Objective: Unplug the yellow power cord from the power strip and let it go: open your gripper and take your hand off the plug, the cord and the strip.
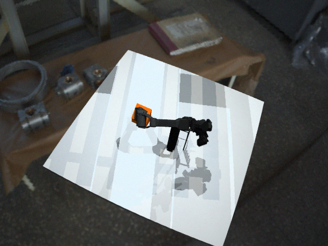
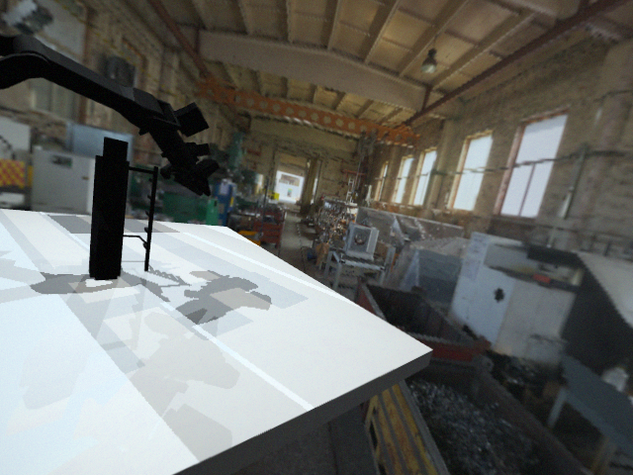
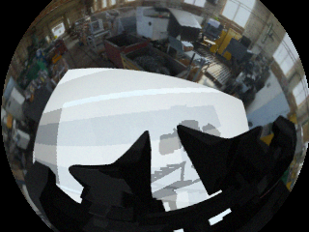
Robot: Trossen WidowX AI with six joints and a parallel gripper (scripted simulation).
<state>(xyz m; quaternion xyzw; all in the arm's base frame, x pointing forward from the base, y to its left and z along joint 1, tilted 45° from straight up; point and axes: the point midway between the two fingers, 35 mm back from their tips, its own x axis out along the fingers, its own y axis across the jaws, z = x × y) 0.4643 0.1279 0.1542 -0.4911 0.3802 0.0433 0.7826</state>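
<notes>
My gripper tip is now 220 mm past the yellow plug, 100 mm above it and 10 mm to the right of it.
</notes>
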